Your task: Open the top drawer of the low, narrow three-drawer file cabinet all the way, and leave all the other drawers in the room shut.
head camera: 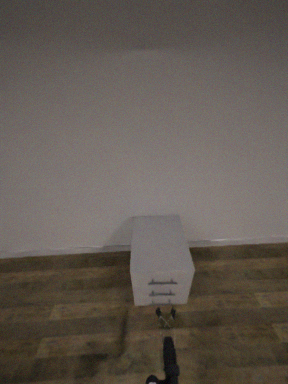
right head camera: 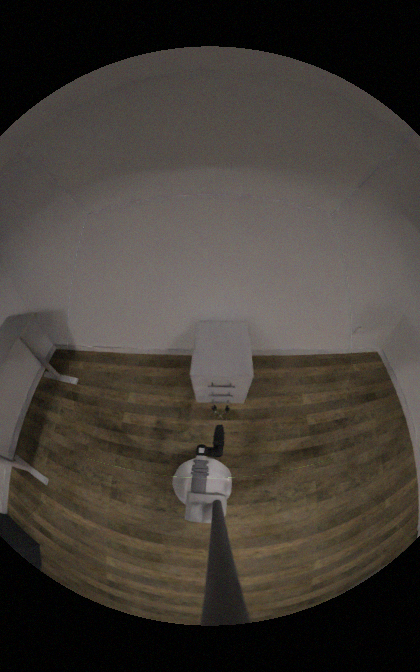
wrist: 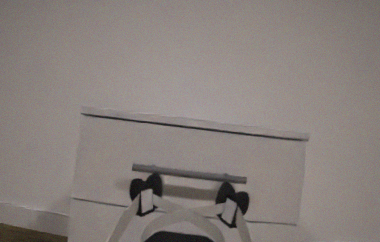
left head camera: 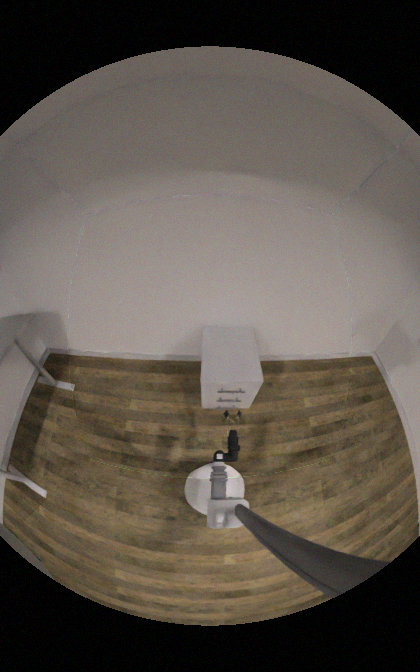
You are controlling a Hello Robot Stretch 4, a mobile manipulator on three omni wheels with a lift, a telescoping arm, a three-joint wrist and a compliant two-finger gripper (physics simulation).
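Frame: origin at the robot's base, x ahead, y left, z up, level; millimetres.
Seen in the pictures: gripper, fingertip midpoint: [head camera: 165, 307] [wrist: 189, 191].
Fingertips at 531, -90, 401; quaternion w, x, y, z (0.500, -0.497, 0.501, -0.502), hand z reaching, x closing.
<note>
Pixels of each thing's top centre, then the offset from my fingertips to it, as dx, dy, dz. "spot": a spot on its surface instead.
- low white file cabinet at its top centre: [wrist: 193, 126] [head camera: 158, 238] +432, +8, +91
- grey bar handle at a spot on its surface: [wrist: 192, 173] [head camera: 163, 284] spot: +133, -2, +0
The low white file cabinet [head camera: 159, 244] [left head camera: 230, 352] [right head camera: 222, 347] stands against the wall, its drawer fronts facing me. All its drawers look shut. The top drawer [wrist: 190, 150] has a grey bar handle [head camera: 162, 283] [left head camera: 231, 391] [right head camera: 221, 386] [wrist: 192, 173], slightly tilted in the wrist view. My gripper [head camera: 166, 313] [left head camera: 232, 414] [right head camera: 220, 409] [wrist: 189, 191] is open and empty, its two dark fingertips apart side by side. It is in front of the cabinet; in the wrist view the fingertips show just below the top handle. Whether they touch anything cannot be told. The lowest handle is partly hidden in the head views.
The wall [head camera: 150, 150] is right behind the cabinet. A white-legged piece of furniture [left head camera: 57, 384] [right head camera: 62, 378] stands at the left. A dark object [right head camera: 22, 542] shows at the lower left of the right head view. My round white base [left head camera: 194, 490] [right head camera: 181, 482] stands on the wooden floor.
</note>
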